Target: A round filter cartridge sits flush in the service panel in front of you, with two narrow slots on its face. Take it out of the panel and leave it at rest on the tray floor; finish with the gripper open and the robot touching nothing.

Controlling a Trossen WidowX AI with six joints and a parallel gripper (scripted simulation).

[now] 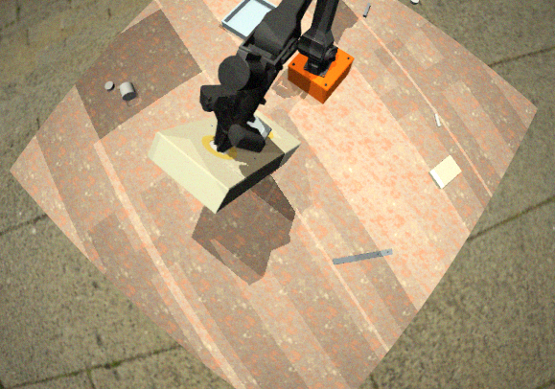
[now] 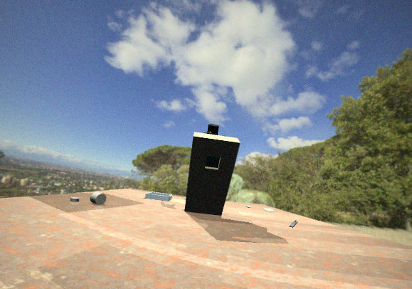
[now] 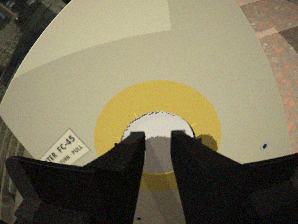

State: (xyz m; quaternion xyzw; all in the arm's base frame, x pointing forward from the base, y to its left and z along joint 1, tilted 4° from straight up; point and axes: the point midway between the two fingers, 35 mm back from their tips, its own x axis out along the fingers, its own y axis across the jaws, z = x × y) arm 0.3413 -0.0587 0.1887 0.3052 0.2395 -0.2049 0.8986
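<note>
The cream service panel lies 4 cm behind my gripper tip, 1 cm to the left of it and 8 cm below it. Also, from my gripper tip: white stick: 43 cm behind, 47 cm to the left, 25 cm below; round filter cartridge: 1 cm ahead, 1 cm below; blue-grey tray: 48 cm behind, 18 cm to the right, 25 cm below.
</note>
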